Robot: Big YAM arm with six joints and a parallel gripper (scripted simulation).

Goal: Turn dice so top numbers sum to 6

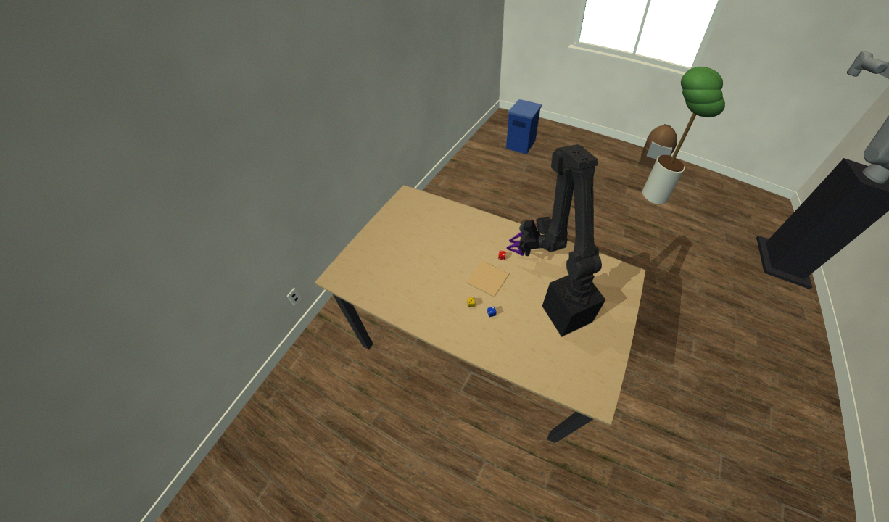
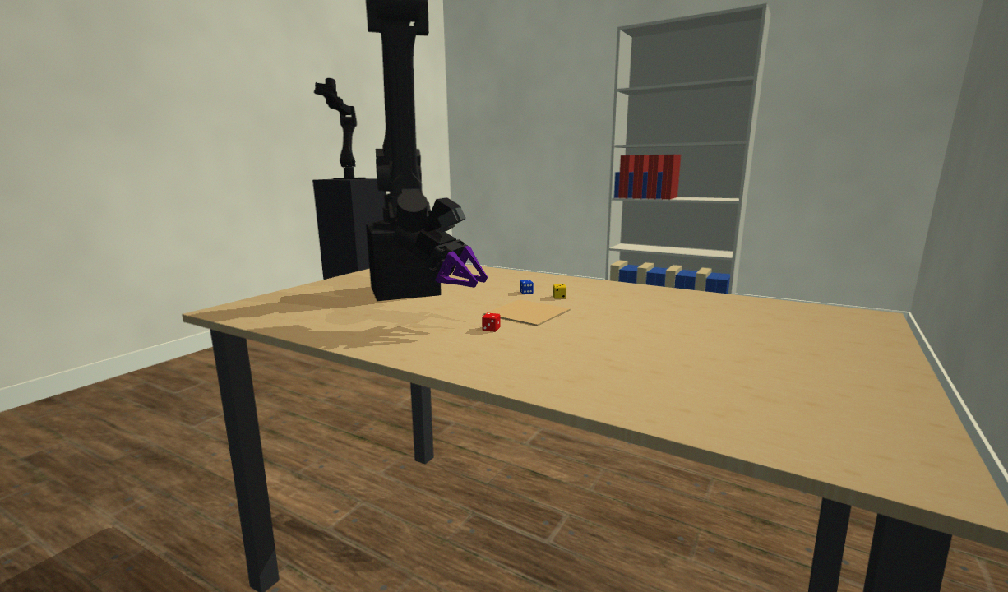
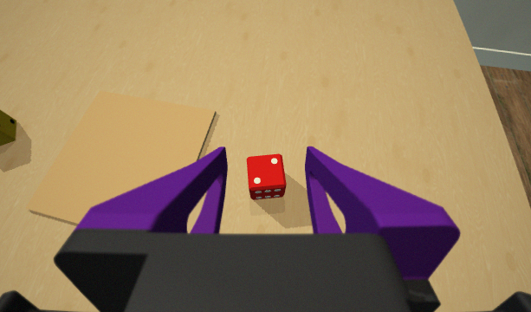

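The red die is 30 mm ahead of my hand and 90 mm below it. The rest, counted from my hand: blue die: 40 mm behind, 300 mm to the left, 90 mm below; then yellow die: 60 mm ahead, 290 mm to the left, 90 mm below; then tan mat: 40 mm ahead, 140 mm to the left, 100 mm below.
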